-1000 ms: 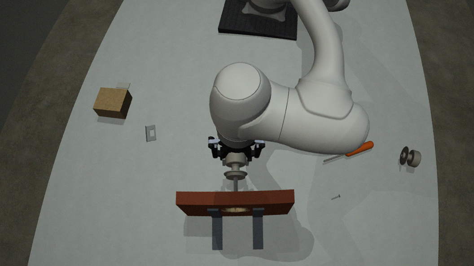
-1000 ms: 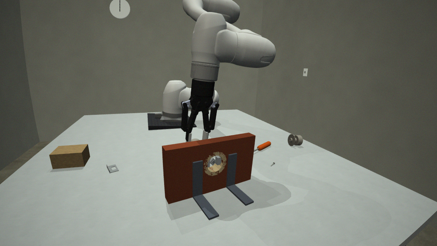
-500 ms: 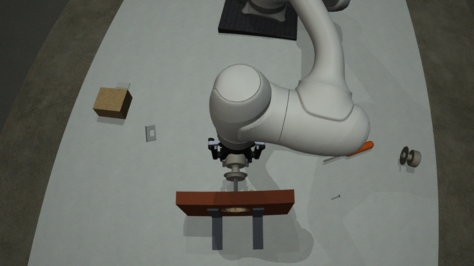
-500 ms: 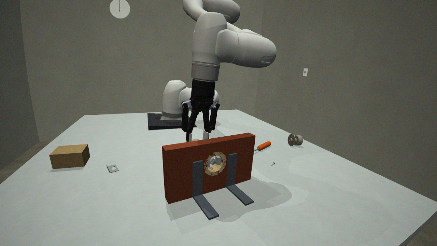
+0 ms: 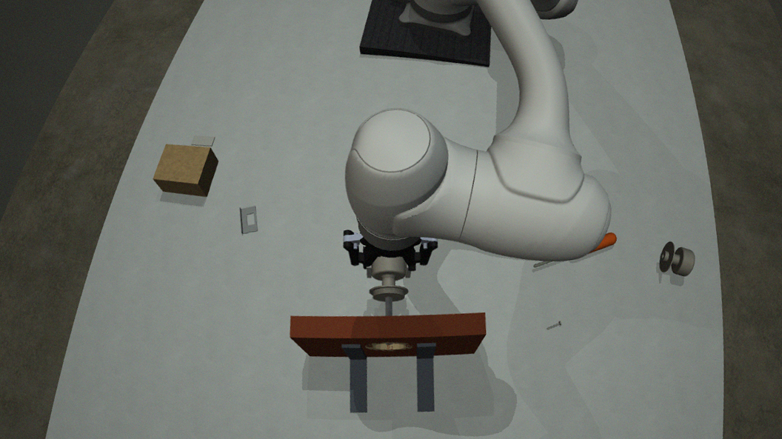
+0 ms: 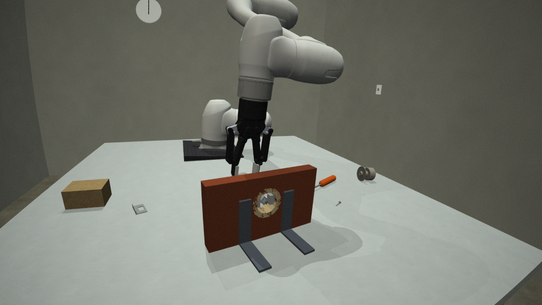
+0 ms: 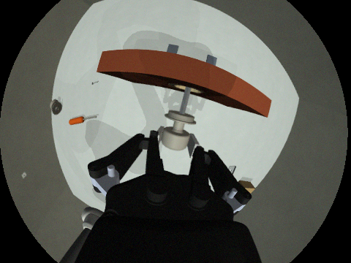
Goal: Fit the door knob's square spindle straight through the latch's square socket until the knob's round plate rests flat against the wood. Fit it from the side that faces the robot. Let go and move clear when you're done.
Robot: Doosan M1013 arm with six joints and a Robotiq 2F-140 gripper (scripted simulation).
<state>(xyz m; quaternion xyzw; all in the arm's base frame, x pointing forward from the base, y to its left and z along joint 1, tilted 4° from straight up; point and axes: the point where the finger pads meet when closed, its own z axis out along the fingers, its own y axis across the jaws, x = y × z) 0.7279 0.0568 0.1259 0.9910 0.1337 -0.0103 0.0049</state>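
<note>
Now: hand 11 cm short of the square socket, 3 cm to the right of it and 3 cm above it. Round my hand: cardboard box: 13 cm behind, 50 cm to the right, 9 cm below; red-brown wood panel: 11 cm ahead, 3 cm to the left, 3 cm below; orange-handled screwdriver: 15 cm behind, 33 cm to the left, 11 cm below.
</note>
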